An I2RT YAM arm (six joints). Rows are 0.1 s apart.
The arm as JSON. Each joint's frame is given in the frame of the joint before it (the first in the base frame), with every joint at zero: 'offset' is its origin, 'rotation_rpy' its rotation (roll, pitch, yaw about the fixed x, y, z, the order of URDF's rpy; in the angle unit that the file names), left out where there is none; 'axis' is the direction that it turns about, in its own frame. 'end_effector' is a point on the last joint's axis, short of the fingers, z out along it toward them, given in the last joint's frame.
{
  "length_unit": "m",
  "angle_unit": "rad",
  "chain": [
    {
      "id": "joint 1",
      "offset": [
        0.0,
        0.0,
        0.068
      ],
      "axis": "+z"
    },
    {
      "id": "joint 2",
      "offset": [
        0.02,
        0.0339,
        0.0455
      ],
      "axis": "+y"
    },
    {
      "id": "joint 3",
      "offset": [
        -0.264,
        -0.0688,
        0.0
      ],
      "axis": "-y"
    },
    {
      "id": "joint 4",
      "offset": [
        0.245,
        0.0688,
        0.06
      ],
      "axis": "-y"
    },
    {
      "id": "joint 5",
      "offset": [
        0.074,
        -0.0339,
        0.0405
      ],
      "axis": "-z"
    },
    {
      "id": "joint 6",
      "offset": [
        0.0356,
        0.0,
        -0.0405
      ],
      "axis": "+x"
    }
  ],
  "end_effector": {
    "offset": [
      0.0,
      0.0,
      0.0
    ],
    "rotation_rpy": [
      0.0,
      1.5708,
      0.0
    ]
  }
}
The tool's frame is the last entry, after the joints.
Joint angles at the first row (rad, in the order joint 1, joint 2, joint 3, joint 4, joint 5, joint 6):
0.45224 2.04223 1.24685 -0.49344 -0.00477 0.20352
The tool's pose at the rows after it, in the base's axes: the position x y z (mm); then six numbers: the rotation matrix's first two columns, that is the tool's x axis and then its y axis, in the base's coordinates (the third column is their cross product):
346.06 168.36 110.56 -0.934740 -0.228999 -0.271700 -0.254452 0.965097 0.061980
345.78 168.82 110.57 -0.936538 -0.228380 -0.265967 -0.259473 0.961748 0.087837
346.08 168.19 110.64 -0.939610 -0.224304 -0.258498 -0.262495 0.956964 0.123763
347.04 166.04 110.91 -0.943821 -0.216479 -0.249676 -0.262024 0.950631 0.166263
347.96 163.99 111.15 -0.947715 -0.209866 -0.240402 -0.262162 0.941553 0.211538
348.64 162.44 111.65 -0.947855 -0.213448 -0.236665 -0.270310 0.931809 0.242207
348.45 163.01 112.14 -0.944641 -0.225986 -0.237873 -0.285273 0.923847 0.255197
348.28 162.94 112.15 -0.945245 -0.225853 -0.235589 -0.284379 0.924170 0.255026
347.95 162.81 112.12 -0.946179 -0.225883 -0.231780 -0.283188 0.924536 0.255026
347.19 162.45 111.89 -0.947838 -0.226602 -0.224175 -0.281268 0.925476 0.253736
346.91 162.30 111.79 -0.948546 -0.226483 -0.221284 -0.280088 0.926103 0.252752
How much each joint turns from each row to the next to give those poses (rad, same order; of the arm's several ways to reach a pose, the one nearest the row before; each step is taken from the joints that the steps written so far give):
0.00001 0.00002 0.00039 0.00001 -0.00114 0.00039
-0.00115 -0.00003 -0.00003 -0.00038 -0.02747 0.00038
-0.00534 0.00002 0.00004 -0.00001 -0.03814 0.00038
-0.01030 -0.00038 -0.00002 -0.00037 -0.04540 0.00000
-0.01031 -0.00002 0.00000 -0.00001 -0.04883 -0.00078
-0.00763 -0.00076 0.00000 -0.00001 -0.03548 -0.00954
0.00000 -0.00075 0.00038 0.00001 -0.01717 -0.01258
0.00001 0.00002 0.00040 -0.00266 0.00001 0.00039
0.00001 -0.00002 0.00036 -0.00419 -0.00038 0.00039
-0.00002 -0.00003 0.00000 -0.00804 0.00037 -0.00002
0.00000 0.00002 0.00000 -0.00303 0.00077 0.00039

